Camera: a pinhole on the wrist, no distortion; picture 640 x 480 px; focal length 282.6 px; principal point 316.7 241.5 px. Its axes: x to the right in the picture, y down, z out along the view. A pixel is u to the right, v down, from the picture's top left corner.
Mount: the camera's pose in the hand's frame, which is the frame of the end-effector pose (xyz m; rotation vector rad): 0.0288 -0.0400 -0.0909 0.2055 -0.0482 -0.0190
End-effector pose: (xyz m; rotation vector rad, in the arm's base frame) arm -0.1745 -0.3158 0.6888 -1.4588 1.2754 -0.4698
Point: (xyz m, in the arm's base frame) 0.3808 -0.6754 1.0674
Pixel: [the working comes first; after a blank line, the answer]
In the camera's frame: 0.3742 -0.5294 0.3596

outside the picture
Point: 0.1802 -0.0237 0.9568
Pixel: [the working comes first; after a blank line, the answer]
In the camera's frame: -0.2261 -0.2147 0.4930

187 118
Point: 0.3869 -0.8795 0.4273
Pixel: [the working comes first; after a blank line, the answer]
In the camera's frame: 0.7652 0.0169 0.3548

outside the picture
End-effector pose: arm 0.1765 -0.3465 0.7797 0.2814 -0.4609 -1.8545
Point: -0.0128 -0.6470 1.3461
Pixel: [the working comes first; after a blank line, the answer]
In the camera's frame: 0.3590 0.3421 0.5491

501 418
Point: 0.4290 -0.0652 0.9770
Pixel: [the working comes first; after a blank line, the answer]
In the camera's frame: -0.3660 0.2979 0.1717

outside the picture
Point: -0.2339 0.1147 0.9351
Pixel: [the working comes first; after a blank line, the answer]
In the camera's frame: -0.2953 -0.2661 0.5596

168 107
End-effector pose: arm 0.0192 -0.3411 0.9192 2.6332 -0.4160 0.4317
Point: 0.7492 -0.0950 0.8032
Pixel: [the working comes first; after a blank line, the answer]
In the camera's frame: 0.5588 -0.4053 0.3089

outside the picture
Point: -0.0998 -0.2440 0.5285
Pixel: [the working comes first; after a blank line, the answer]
In the camera's frame: -0.2794 -0.0745 0.3894

114 187
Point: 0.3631 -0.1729 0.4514
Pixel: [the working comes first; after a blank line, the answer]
In the camera's frame: 0.1086 -0.2888 0.5592

372 96
